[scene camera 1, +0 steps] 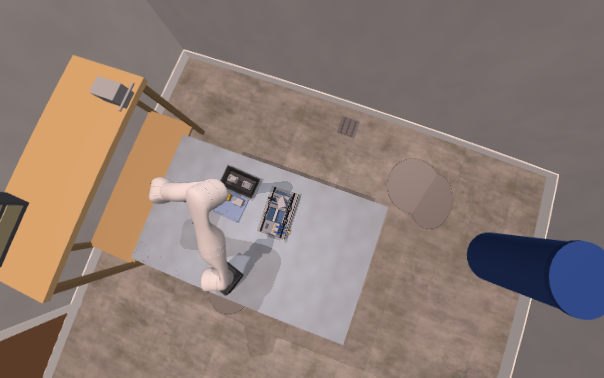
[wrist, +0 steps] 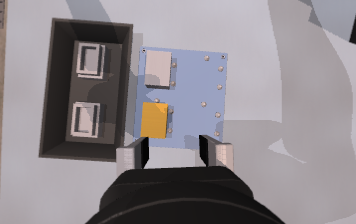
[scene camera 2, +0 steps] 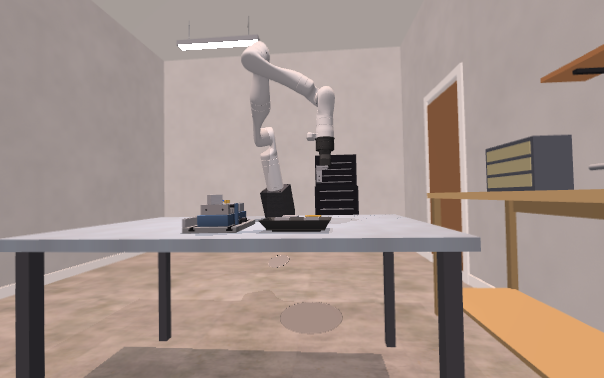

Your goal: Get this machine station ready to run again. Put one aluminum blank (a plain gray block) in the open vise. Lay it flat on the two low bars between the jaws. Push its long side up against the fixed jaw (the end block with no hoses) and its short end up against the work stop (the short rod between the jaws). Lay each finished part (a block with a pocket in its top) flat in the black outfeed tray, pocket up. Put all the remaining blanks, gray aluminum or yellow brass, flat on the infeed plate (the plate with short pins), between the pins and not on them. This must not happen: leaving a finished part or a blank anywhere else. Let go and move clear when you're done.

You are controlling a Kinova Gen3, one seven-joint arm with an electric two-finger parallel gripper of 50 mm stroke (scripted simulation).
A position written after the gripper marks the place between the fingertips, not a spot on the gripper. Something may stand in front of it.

In view: the gripper (wrist: 174,146) and a yellow brass blank (wrist: 154,115).
